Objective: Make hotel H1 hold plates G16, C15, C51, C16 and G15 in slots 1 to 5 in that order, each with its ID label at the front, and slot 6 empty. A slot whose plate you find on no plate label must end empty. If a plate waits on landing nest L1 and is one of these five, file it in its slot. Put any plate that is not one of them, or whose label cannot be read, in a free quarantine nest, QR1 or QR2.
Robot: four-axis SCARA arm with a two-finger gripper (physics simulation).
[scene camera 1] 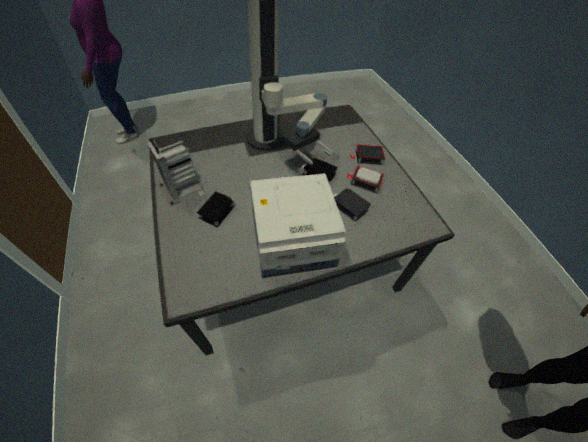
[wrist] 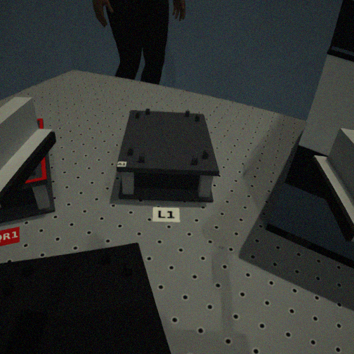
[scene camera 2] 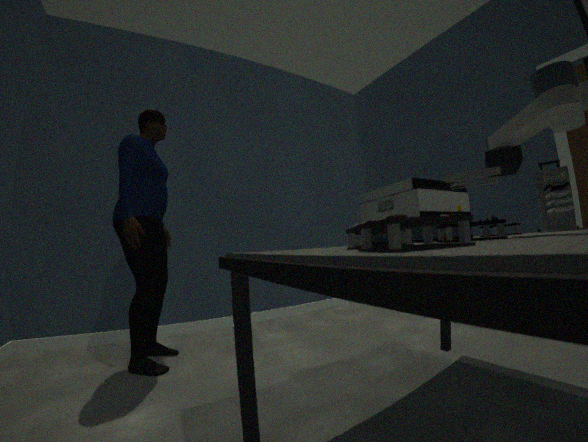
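Note:
My gripper (scene camera 1: 314, 154) (scene camera 2: 474, 176) (wrist: 184, 129) is open and empty, above the table behind the white device. Landing nest L1 (scene camera 1: 352, 203) (wrist: 167, 142) is dark, with bare locating pins and no plate on it. Quarantine nest QR1 (scene camera 1: 382, 181) (wrist: 44, 170) has a red rim. A whitish plate (scene camera 1: 369, 175) sits on it in the first scene view; my left finger hides much of this nest in the wrist view. The other red-rimmed nest (scene camera 1: 371, 145) has a dark top and no visible plate. Hotel H1 (scene camera 1: 164, 170) (scene camera 2: 556, 223) holds several pale plates; their labels are unreadable here.
The white device (scene camera 1: 295, 207) (scene camera 2: 442, 201) stands beside L1, at the right in the wrist view. A black nest (scene camera 1: 321, 169) (wrist: 75, 300) is behind it. Another black nest (scene camera 1: 216, 206) stands between hotel and device. People stand beyond the table.

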